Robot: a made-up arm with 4 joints.
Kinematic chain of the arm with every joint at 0, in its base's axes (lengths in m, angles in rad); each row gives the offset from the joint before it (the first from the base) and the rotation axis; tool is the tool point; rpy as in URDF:
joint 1: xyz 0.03 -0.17 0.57 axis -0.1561 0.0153 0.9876
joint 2: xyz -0.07 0 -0.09 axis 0.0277 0.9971 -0.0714
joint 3: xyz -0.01 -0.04 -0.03 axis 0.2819 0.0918 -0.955
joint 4: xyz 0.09 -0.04 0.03 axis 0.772 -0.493 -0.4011
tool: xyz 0.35 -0.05 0 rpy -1.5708 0 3.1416
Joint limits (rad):
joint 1: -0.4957..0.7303
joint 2: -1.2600..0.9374
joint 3: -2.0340..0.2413
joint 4: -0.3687..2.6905
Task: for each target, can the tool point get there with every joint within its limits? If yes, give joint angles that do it. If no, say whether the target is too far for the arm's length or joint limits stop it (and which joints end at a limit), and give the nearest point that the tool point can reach.
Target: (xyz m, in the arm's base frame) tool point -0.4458 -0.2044 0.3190
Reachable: no: joint limits stop it (at a limit: joint 1, joint 3, joint 4) | nearest point -0.3849 -0.0626 0.3574 | short by 0.159 m
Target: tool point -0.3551 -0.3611 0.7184
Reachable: no: joint limits stop it (at a limit: joint 1, joint 2) | nearest point -0.1354 -0.5004 0.7577 | short by 0.263 m
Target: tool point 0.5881 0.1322 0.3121
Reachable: no: too far | nearest point 0.3413 0.0218 0.3785 | short by 0.278 m
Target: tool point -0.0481 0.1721 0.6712
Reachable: yes | joints 0.2916 -1.0329 -1.2389 0.2363
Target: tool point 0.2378 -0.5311 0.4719
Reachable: yes | joints 0.0329 -0.2881 -0.1018 2.3087
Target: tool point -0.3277 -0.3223 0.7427
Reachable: no: joint limits stop it (at a limit: joint 1, joint 2) | nearest point -0.1193 -0.4606 0.8008 | short by 0.257 m
